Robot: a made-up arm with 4 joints. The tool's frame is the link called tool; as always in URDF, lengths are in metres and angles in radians.
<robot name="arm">
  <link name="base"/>
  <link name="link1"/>
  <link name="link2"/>
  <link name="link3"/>
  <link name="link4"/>
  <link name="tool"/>
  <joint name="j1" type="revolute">
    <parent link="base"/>
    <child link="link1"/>
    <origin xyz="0 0 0.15" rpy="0 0 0"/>
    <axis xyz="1 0 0"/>
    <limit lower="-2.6" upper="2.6"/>
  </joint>
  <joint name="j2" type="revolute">
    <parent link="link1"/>
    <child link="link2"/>
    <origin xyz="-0.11 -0.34 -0.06" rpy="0 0 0"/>
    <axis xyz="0 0 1"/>
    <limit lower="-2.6" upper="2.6"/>
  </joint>
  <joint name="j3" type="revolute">
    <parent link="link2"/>
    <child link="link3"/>
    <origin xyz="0.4 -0.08 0.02" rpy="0 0 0"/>
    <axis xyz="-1 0 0"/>
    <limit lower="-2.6" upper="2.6"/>
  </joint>
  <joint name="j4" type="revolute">
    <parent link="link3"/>
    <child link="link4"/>
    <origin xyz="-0.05 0.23 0.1" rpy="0 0 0"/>
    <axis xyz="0 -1 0"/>
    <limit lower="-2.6" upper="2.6"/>
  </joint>
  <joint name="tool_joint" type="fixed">
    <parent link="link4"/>
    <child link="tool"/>
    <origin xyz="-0.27 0.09 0.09" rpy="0 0 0"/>
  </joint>
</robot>
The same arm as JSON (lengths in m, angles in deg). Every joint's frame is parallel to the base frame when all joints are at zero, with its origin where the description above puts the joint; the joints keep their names.
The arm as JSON. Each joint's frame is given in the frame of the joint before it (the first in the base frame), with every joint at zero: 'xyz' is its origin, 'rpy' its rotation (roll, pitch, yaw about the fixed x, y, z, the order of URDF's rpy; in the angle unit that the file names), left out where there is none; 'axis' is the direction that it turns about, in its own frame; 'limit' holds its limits. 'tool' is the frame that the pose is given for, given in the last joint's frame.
{"units": {"length": "m", "angle": "deg"}, "joints": [
  {"name": "j1", "type": "revolute", "origin": {"xyz": [0.0, 0.0, 0.15]}, "axis": "+x", "limit": {"lower": -148.97, "upper": 148.97}},
  {"name": "j2", "type": "revolute", "origin": {"xyz": [-0.11, -0.34, -0.06]}, "axis": "+z", "limit": {"lower": -148.97, "upper": 148.97}},
  {"name": "j3", "type": "revolute", "origin": {"xyz": [0.4, -0.08, 0.02]}, "axis": "-x", "limit": {"lower": -148.97, "upper": 148.97}},
  {"name": "j4", "type": "revolute", "origin": {"xyz": [-0.05, 0.23, 0.1]}, "axis": "-y", "limit": {"lower": -148.97, "upper": 148.97}}
], "tool": {"origin": {"xyz": [-0.27, 0.09, 0.09]}}}

